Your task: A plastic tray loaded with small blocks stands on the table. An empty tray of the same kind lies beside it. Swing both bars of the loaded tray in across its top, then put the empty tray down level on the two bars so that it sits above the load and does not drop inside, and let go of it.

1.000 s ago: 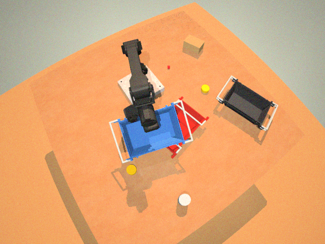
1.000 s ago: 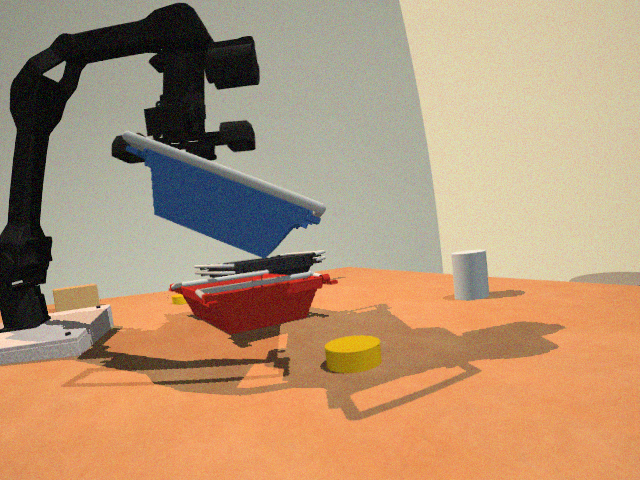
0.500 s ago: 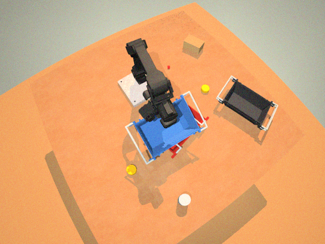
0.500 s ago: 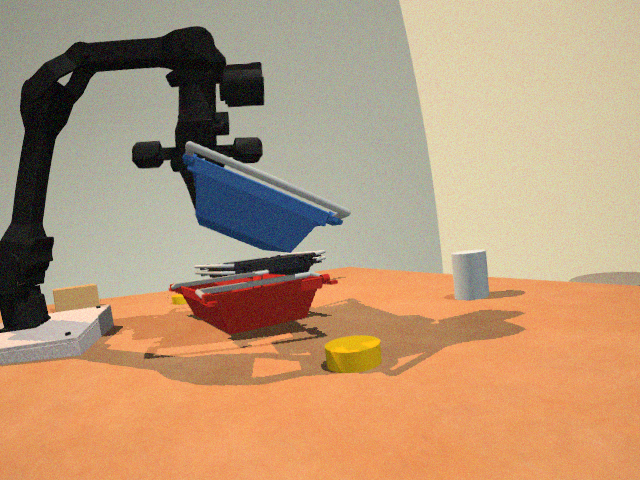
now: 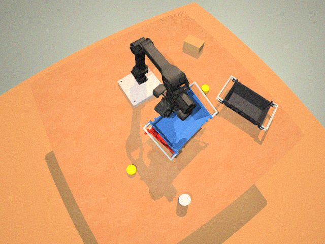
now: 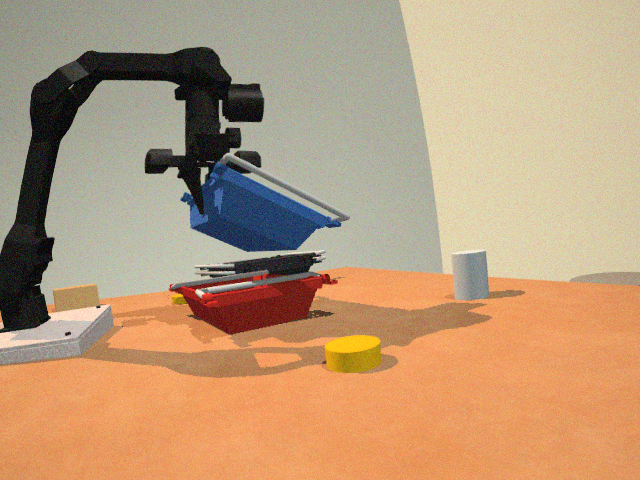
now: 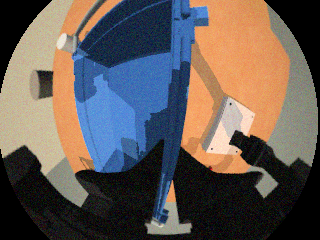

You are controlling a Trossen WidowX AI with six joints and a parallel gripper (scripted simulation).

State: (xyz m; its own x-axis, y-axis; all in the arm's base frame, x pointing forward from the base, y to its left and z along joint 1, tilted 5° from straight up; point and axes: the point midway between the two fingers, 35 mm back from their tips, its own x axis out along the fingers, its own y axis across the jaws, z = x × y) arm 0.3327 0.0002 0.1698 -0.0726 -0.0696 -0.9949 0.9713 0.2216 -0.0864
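The blue tray lies 7 cm ahead of my gripper tip and 2 cm to the left of it. Also, from my gripper tip: tan box: 40 cm behind, 46 cm to the left, 15 cm below; red cube: 33 cm behind, 21 cm to the left, 17 cm below.
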